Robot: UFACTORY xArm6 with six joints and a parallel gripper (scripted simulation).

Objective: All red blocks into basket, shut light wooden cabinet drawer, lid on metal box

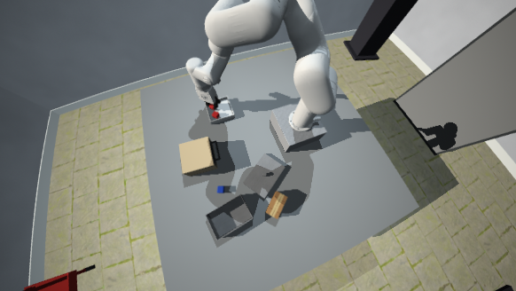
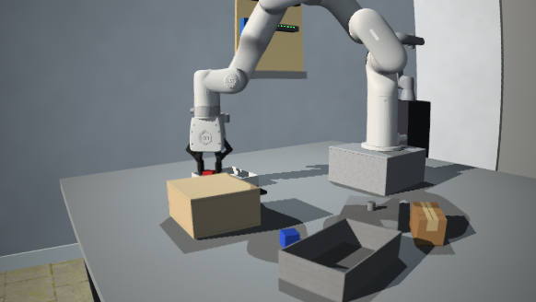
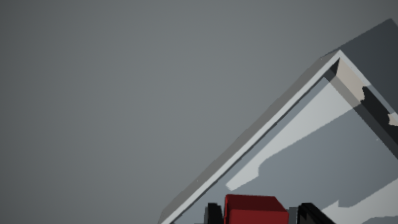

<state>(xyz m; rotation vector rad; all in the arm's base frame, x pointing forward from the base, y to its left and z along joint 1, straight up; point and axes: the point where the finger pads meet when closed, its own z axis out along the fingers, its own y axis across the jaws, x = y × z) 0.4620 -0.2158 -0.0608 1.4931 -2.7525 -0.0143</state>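
My hand is 40 mm past the white basket, 20 mm to the right of it and 30 mm above it. Round my hand: blue block (10 mm behind, 490 mm to the left, 30 mm below); then drawer (60 mm ahead, 310 mm to the left, 10 mm below); then light wooden cabinet (70 mm ahead, 310 mm to the left, 10 mm below).
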